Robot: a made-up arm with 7 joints. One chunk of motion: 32 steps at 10 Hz.
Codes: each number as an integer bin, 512 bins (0 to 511) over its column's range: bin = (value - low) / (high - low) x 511, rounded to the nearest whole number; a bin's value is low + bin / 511 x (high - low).
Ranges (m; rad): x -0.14..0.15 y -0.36..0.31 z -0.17..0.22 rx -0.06..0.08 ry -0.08..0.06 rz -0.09..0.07
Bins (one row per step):
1: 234 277 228 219 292 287
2: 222 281 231 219 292 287
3: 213 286 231 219 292 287
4: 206 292 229 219 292 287
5: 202 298 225 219 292 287
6: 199 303 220 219 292 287
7: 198 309 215 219 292 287
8: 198 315 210 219 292 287
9: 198 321 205 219 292 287
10: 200 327 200 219 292 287
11: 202 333 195 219 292 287
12: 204 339 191 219 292 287
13: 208 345 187 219 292 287
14: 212 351 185 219 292 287
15: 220 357 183 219 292 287
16: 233 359 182 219 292 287
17: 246 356 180 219 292 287
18: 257 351 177 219 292 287
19: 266 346 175 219 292 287
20: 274 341 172 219 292 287
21: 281 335 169 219 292 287
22: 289 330 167 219 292 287
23: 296 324 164 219 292 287
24: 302 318 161 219 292 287
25: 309 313 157 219 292 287
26: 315 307 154 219 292 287
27: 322 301 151 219 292 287
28: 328 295 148 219 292 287
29: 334 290 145 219 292 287
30: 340 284 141 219 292 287
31: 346 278 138 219 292 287
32: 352 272 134 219 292 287
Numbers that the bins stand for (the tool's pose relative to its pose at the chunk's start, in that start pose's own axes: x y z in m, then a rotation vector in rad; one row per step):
1: -0.0072 0.0032 0.0040 0.0000 0.0000 -0.0001
2: -0.0140 0.0084 0.0063 0.0000 0.0000 -0.0001
3: -0.0191 0.0150 0.0063 0.0000 0.0000 -0.0001
4: -0.0231 0.0229 0.0048 0.0000 0.0000 -0.0001
5: -0.0254 0.0307 0.0017 0.0000 0.0000 -0.0001
6: -0.0271 0.0373 -0.0021 0.0000 0.0000 -0.0001
7: -0.0276 0.0451 -0.0059 0.0000 0.0000 -0.0001
8: -0.0276 0.0530 -0.0097 0.0000 0.0000 -0.0001
9: -0.0276 0.0609 -0.0135 0.0000 0.0000 -0.0001
10: -0.0265 0.0687 -0.0174 0.0000 0.0000 -0.0001
11: -0.0254 0.0766 -0.0212 0.0000 0.0000 -0.0001
12: -0.0242 0.0845 -0.0242 0.0000 0.0000 -0.0001
13: -0.0220 0.0923 -0.0273 0.0000 0.0000 -0.0001
14: -0.0197 0.1002 -0.0288 0.0000 0.0000 -0.0001
15: -0.0151 0.1081 -0.0303 0.0000 0.0000 -0.0001
16: -0.0078 0.1107 -0.0311 0.0000 0.0000 -0.0001
17: -0.0004 0.1068 -0.0326 0.0000 0.0000 -0.0001
18: 0.0059 0.1002 -0.0349 0.0000 0.0000 -0.0001
19: 0.0110 0.0937 -0.0364 0.0000 0.0000 -0.0001
20: 0.0155 0.0871 -0.0387 0.0000 0.0000 -0.0001
21: 0.0195 0.0792 -0.0410 0.0000 0.0000 -0.0001
22: 0.0240 0.0727 -0.0425 0.0000 0.0000 -0.0001
23: 0.0280 0.0648 -0.0448 0.0000 0.0000 -0.0001
24: 0.0314 0.0569 -0.0471 0.0000 0.0000 -0.0001
25: 0.0354 0.0504 -0.0502 0.0000 0.0000 -0.0001
26: 0.0388 0.0425 -0.0525 0.0000 0.0000 -0.0001
27: 0.0427 0.0347 -0.0548 0.0000 0.0000 -0.0001
28: 0.0461 0.0268 -0.0570 0.0000 0.0000 -0.0001
29: 0.0495 0.0202 -0.0593 0.0000 0.0000 -0.0001
30: 0.0530 0.0124 -0.0624 0.0000 0.0000 -0.0001
31: 0.0564 0.0045 -0.0647 0.0000 0.0000 -0.0001
32: 0.0598 -0.0034 -0.0677 0.0000 0.0000 -0.0001

